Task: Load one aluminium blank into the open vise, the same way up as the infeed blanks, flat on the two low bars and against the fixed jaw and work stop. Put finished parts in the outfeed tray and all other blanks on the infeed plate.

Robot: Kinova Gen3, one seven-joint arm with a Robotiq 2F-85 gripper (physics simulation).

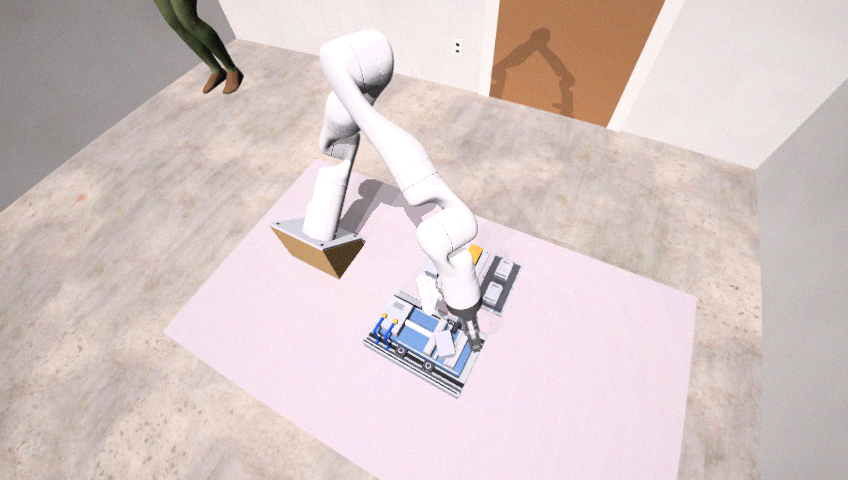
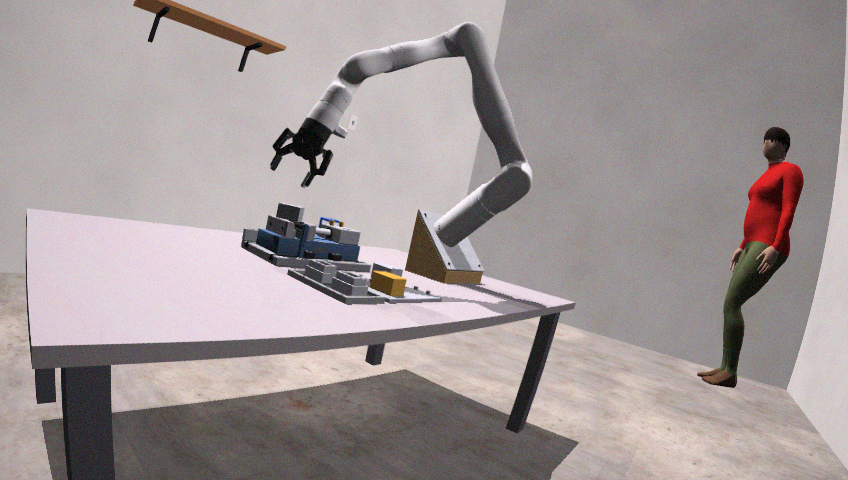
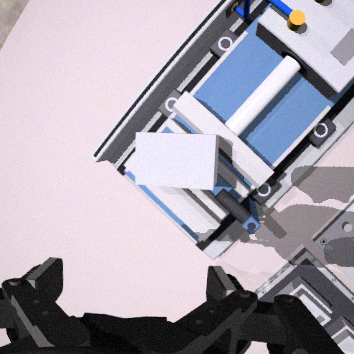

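A plain pale aluminium blank lies askew across the open vise. It stands high, over the fixed jaw and part of the gap; its underside is hidden. The moving jaw is apart from the fixed one. The work stop is at the side of the gap. My gripper is open and empty, above the vise's fixed-jaw end. The outfeed tray holds two stepped grey parts.
The infeed plate stands beside the outfeed tray. It bears an orange block and a grey block behind it. Blue handles with yellow knobs rise at the vise's far end. A person stands beyond the table.
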